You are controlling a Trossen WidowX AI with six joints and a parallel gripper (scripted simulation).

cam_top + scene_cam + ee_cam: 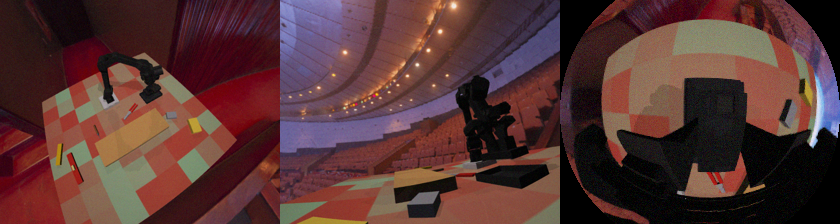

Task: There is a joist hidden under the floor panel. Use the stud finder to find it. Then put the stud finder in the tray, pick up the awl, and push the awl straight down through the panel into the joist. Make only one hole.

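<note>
Right now the black tray is 10 mm to the right of my gripper tip and 70 mm below it. Also, from my gripper tip: grey block 260 mm ahead, 10 mm to the left, 70 mm below; yellow block 420 mm ahead, 110 mm to the left, 70 mm below; stud finder 10 mm to the left, 20 mm above.
</note>
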